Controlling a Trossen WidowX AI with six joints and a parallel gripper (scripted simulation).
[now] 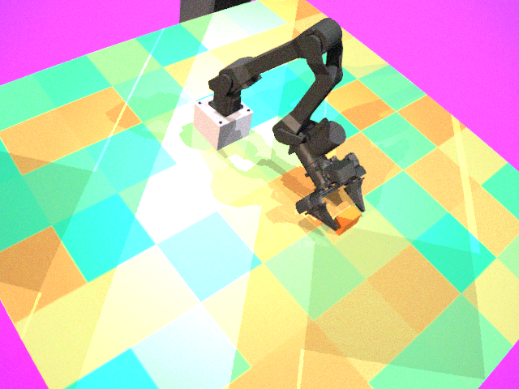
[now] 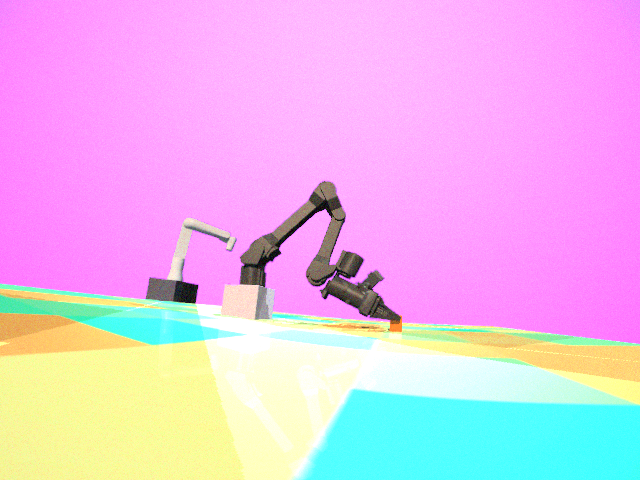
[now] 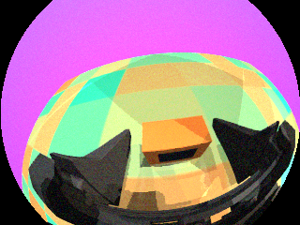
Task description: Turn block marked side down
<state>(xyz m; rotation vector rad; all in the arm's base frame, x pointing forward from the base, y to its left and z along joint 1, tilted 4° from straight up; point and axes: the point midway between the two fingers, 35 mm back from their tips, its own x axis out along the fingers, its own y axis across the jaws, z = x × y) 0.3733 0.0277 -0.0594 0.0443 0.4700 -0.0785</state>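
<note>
Now: the orange block 2 cm behind my gripper tip and 1 cm below it.
</note>
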